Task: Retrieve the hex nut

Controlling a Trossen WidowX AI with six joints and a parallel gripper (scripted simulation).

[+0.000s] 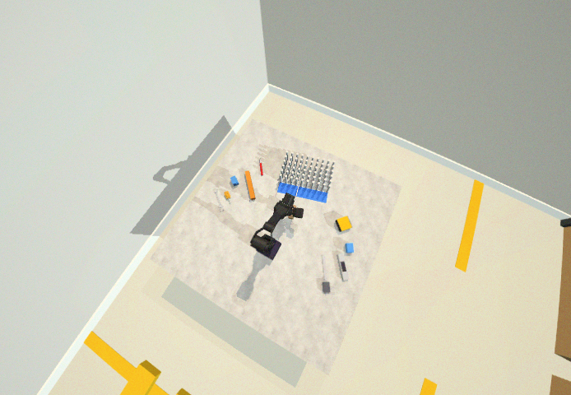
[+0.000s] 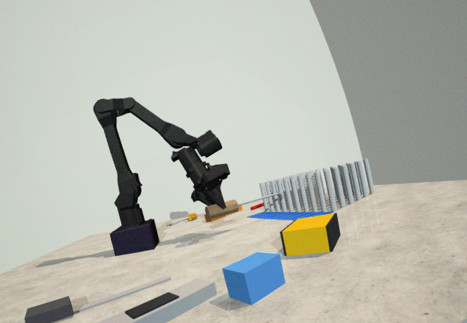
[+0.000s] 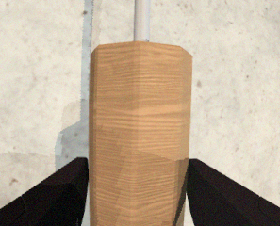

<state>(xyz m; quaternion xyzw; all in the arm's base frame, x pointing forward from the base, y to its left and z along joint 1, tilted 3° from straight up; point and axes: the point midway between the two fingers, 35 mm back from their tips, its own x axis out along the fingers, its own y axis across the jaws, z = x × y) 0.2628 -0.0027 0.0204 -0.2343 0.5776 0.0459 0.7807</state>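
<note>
Now: the blue taped strip 18 cm ahead of my gripper tip, 6 cm below it and 3 cm to the left of it. The rest, counted from my gripper tip: orange bar: 37 cm to the left, 5 cm below, 1 cm ahead; wooden-handled tool: 10 cm ahead, 4 cm to the left; yellow-and-black box: 33 cm to the right, 14 cm ahead, 4 cm below.
</note>
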